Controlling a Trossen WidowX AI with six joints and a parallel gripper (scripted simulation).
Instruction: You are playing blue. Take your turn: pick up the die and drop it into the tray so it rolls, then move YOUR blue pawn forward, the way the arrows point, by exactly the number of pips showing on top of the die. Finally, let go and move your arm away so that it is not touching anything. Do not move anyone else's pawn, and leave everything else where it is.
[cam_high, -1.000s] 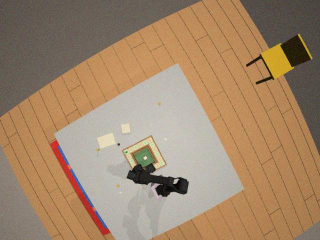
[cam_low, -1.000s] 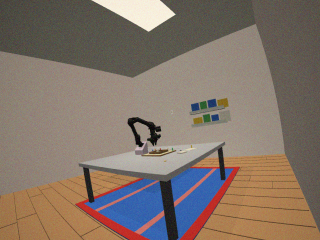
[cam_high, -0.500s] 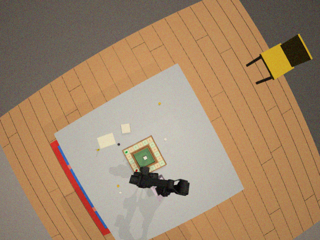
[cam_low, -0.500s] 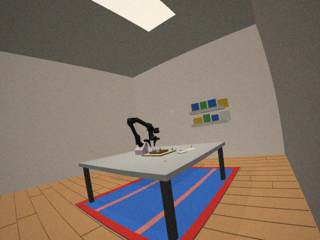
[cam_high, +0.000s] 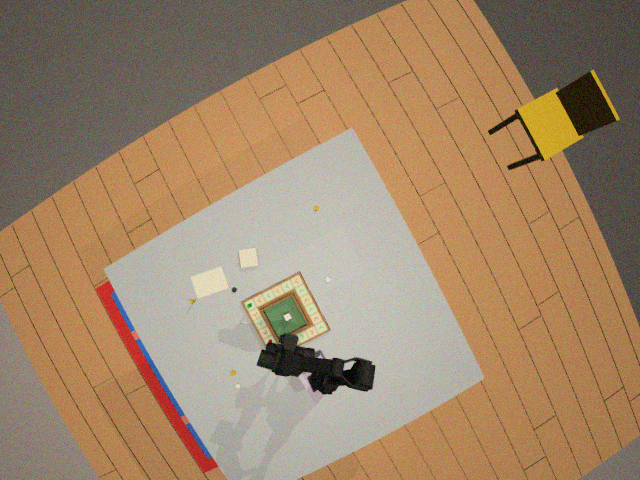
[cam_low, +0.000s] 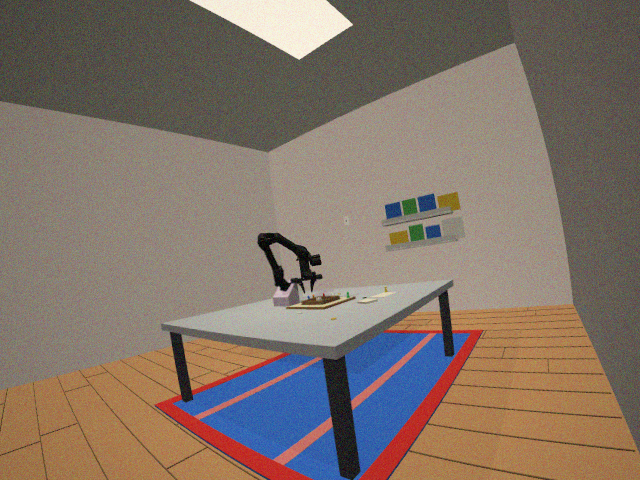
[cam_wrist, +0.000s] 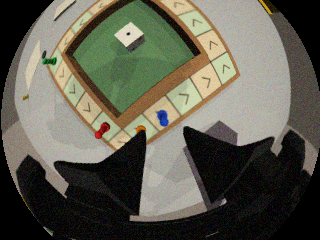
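Right now the blue pawn is 40 mm below my gripper tip. Round my gripper tip: red pawn 90 mm to the left, 40 mm below, 40 mm ahead; then orange pawn 40 mm to the left, 40 mm below; then white die 110 mm ahead, 40 mm below, 30 mm to the right.
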